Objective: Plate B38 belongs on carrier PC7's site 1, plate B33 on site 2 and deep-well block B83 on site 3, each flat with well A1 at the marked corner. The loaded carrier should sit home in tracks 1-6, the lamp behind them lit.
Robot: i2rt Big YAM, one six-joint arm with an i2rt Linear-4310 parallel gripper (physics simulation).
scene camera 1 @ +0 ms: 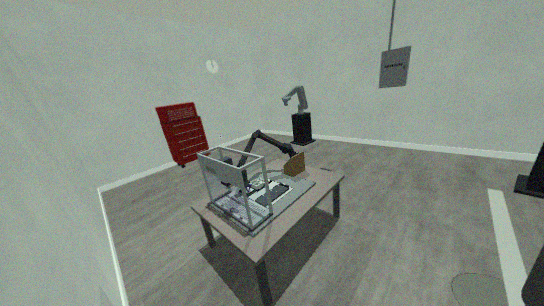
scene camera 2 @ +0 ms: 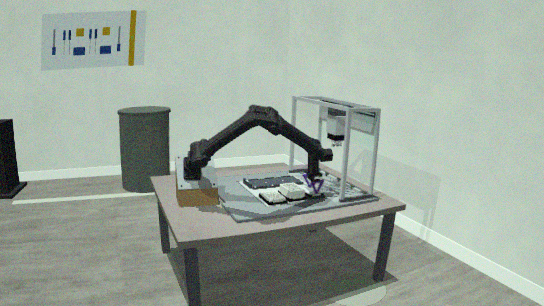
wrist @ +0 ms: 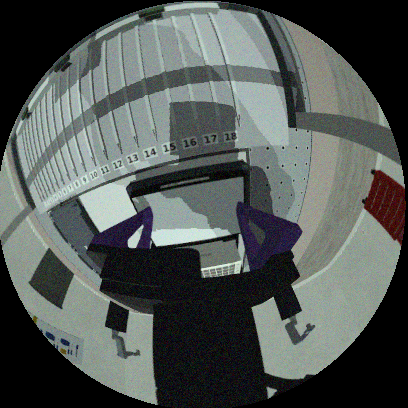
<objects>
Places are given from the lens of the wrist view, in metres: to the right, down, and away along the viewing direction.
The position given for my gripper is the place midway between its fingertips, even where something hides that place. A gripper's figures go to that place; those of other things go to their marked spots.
my gripper (wrist: 193, 208): -0.01, 0.00, 0.14
dark plate (wrist: 200, 207): 0.00, 0.00, 0.14
dark carrier plate (wrist: 72, 222): -0.24, 0.03, 0.16
The marked spots on the dark carrier plate and the dark plate are 0.24 m apart.
</objects>
